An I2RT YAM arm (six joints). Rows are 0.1 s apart.
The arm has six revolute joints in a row. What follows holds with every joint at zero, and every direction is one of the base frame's. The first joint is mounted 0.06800 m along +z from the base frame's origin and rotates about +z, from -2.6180 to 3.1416 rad. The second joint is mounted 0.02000 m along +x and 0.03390 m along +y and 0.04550 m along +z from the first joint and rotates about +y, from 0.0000 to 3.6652 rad. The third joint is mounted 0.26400 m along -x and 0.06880 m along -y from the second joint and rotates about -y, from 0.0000 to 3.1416 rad. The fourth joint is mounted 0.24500 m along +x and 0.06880 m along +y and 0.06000 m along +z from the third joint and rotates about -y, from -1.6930 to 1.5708 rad. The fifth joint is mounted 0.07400 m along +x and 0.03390 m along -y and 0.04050 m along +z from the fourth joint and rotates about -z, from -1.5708 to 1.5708 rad. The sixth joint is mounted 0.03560 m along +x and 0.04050 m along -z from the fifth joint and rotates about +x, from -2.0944 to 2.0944 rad. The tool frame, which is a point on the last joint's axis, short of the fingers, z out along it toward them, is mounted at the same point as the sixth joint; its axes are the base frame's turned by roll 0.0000, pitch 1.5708 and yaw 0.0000 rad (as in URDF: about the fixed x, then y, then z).
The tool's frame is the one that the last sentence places.
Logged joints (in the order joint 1, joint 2, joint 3, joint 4, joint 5, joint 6), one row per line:
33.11 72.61 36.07 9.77 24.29 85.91
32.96 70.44 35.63 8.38 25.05 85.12
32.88 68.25 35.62 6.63 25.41 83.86
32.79 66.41 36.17 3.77 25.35 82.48
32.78 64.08 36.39 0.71 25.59 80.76
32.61 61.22 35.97 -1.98 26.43 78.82
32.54 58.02 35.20 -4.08 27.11 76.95
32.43 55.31 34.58 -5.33 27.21 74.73
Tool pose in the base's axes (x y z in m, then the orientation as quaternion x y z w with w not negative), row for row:
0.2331 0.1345 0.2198 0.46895 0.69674 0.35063 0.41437
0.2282 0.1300 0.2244 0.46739 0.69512 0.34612 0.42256
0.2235 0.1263 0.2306 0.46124 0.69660 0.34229 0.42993
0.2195 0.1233 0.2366 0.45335 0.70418 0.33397 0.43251
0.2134 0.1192 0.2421 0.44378 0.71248 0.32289 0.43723
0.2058 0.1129 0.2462 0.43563 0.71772 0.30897 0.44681
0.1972 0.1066 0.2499 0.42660 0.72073 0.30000 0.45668
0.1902 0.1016 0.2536 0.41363 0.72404 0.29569 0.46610
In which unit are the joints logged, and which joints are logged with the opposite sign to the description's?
The joints are logged in degrees. Opposite sign: none.
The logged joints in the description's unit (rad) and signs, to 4 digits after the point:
0.5779 1.2673 0.6295 0.1705 0.4239 1.4994
0.5753 1.2294 0.6219 0.1463 0.4372 1.4856
0.5739 1.1912 0.6217 0.1157 0.4435 1.4636
0.5723 1.1591 0.6313 0.0658 0.4424 1.4395
0.5721 1.1184 0.6351 0.0124 0.4466 1.4095
0.5692 1.0685 0.6278 -0.0346 0.4613 1.3757
0.5679 1.0126 0.6144 -0.0712 0.4732 1.3430
0.5660 0.9653 0.6035 -0.0930 0.4749 1.3043

